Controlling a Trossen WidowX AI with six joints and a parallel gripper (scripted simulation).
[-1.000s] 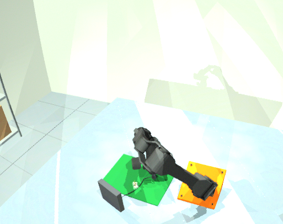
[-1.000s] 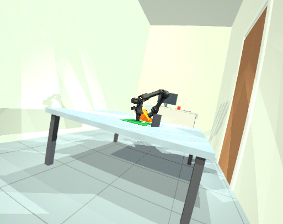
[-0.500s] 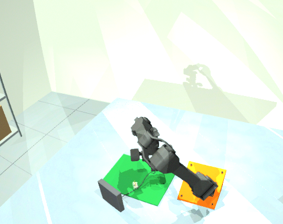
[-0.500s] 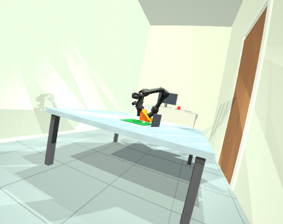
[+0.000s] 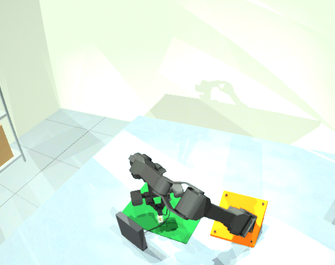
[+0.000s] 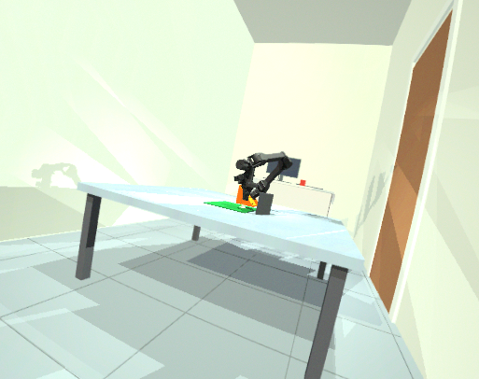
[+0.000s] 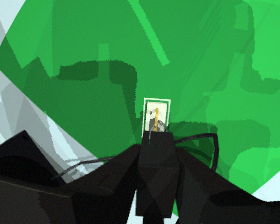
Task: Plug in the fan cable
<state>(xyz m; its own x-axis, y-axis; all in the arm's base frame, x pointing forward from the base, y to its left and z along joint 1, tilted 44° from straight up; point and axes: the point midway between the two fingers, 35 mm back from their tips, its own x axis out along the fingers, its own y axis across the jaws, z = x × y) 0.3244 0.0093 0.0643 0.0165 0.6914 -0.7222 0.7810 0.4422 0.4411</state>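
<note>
My gripper tip is now 6 cm above the white four-pin header. Round my gripper tip: fan 12 cm to the left, 4 cm ahead; then dark grey fan plug 1 cm to the left, 1 cm above; then green board 8 cm below, 5 cm to the right, 1 cm ahead.
</note>
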